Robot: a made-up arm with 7 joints. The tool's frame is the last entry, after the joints.
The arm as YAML. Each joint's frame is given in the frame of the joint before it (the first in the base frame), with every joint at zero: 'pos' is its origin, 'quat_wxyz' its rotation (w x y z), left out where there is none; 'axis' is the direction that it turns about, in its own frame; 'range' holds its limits. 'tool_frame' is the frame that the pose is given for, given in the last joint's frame.
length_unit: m
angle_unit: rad
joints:
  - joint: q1
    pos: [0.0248, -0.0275, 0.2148]
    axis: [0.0, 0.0, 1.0]
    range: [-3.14, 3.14]
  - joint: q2
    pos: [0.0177, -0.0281, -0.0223]
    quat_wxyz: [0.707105, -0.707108, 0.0, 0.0]
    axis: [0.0, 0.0, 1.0]
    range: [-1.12, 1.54]
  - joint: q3
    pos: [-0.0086, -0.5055, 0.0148]
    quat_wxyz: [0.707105, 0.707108, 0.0, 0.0]
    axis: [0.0, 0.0, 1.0]
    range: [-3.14, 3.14]
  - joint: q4
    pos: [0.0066, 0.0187, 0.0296]
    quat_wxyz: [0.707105, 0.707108, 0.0, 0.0]
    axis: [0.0, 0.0, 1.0]
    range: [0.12, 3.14]
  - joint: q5
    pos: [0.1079, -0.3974, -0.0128]
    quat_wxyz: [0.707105, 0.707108, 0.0, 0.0]
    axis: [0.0, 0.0, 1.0]
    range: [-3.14, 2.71]
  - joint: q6
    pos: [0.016, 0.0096, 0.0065]
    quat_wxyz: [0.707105, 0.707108, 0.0, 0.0]
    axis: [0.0, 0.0, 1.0]
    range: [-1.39, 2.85]
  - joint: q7
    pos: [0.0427, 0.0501, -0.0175]
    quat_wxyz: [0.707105, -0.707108, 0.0, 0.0]
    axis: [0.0, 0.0, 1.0]
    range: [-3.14, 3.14]
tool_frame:
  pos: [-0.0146, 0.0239, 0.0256]
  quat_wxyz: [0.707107, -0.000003, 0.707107, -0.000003]
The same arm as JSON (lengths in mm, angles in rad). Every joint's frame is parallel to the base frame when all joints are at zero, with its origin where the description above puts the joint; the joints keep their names.
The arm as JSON. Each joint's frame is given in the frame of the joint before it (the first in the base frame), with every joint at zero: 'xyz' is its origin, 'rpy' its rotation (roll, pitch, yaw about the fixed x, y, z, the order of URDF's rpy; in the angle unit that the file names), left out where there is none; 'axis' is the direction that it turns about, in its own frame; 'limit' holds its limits. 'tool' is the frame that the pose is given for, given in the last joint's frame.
{
  "units": {
    "length": "mm",
    "angle": "rad"
  },
  "joints": [
    {
      "name": "q1",
      "type": "revolute",
      "origin": {
        "xyz": [
          24.8,
          -27.5,
          214.8
        ]
      },
      "axis": [
        0.0,
        0.0,
        1.0
      ],
      "limit": {
        "lower": -3.14,
        "upper": 3.14
      }
    },
    {
      "name": "q2",
      "type": "revolute",
      "origin": {
        "xyz": [
          17.7,
          -28.1,
          -22.3
        ]
      },
      "axis": [
        0.0,
        1.0,
        0.0
      ],
      "limit": {
        "lower": -1.12,
        "upper": 1.54
      }
    },
    {
      "name": "q3",
      "type": "revolute",
      "origin": {
        "xyz": [
          -8.6,
          14.8,
          505.5
        ]
      },
      "axis": [
        0.0,
        0.0,
        1.0
      ],
      "limit": {
        "lower": -3.14,
        "upper": 3.14
      }
    },
    {
      "name": "q4",
      "type": "revolute",
      "origin": {
        "xyz": [
          6.6,
          18.7,
          29.6
        ]
      },
      "axis": [
        0.0,
        -1.0,
        0.0
      ],
      "limit": {
        "lower": 0.12,
        "upper": 3.14
      }
    },
    {
      "name": "q5",
      "type": "revolute",
      "origin": {
        "xyz": [
          107.9,
          12.8,
          -397.4
        ]
      },
      "axis": [
        0.0,
        0.0,
        -1.0
      ],
      "limit": {
        "lower": -3.14,
        "upper": 2.71
      }
    },
    {
      "name": "q6",
      "type": "revolute",
      "origin": {
        "xyz": [
          16.0,
          -9.6,
          -6.5
        ]
      },
      "axis": [
        0.0,
        1.0,
        0.0
      ],
      "limit": {
        "lower": -1.39,
        "upper": 2.85
      }
    },
    {
      "name": "q7",
      "type": "revolute",
      "origin": {
        "xyz": [
          42.7,
          -17.5,
          -50.1
        ]
      },
      "axis": [
        0.0,
        0.0,
        -1.0
      ],
      "limit": {
        "lower": -3.14,
        "upper": 3.14
      }
    }
  ],
  "tool": {
    "origin": {
      "xyz": [
        -14.6,
        -23.9,
        -25.6
      ],
      "rpy": [
        3.1416,
        -1.5708,
        0.0
      ]
    }
  }
}

